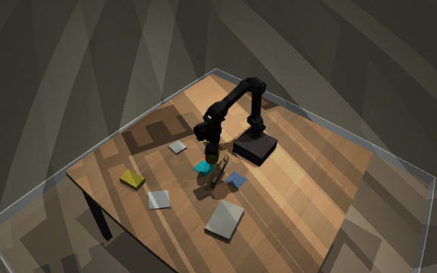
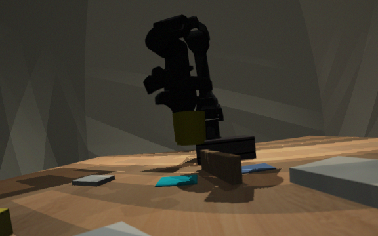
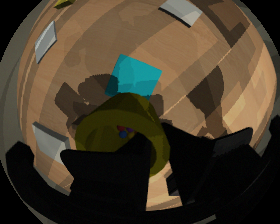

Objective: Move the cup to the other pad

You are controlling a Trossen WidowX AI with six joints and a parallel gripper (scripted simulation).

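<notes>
Now: gripper tip 40 mm short of the cyan pad, 10 mm to the left of it and 120 mm above it. Round my gripper tip: wooden bar (10 mm ahead, 70 mm to the left, 90 mm below); cup (20 mm ahead, 20 mm to the left); blue pad (30 mm behind, 150 mm to the left, 120 mm below).
</notes>
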